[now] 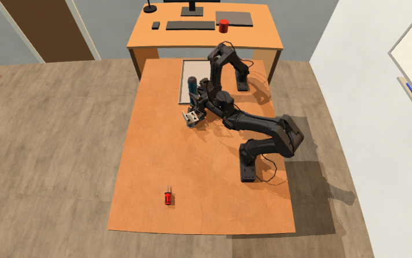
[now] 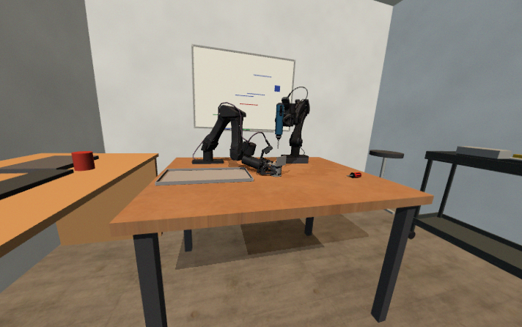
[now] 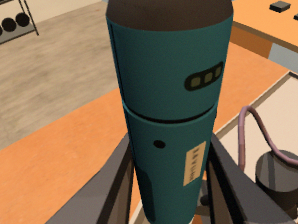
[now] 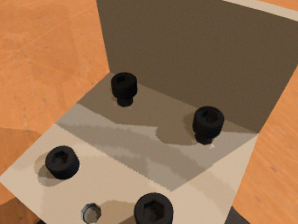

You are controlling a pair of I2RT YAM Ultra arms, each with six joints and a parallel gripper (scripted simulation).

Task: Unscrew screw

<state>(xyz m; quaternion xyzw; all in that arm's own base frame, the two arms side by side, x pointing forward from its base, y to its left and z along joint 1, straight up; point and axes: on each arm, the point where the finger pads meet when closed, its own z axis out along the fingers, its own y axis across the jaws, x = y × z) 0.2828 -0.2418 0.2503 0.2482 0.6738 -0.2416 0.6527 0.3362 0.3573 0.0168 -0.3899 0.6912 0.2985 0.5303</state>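
Right now the l-shaped bracket is 50 mm above my right hand. Round my right hand: small red screwdriver: 430 mm to the left, 80 mm ahead, 10 mm below; then grey bit: 140 mm above, 30 mm behind, 10 mm to the left; then grey tray: 360 mm to the right, 20 mm below.
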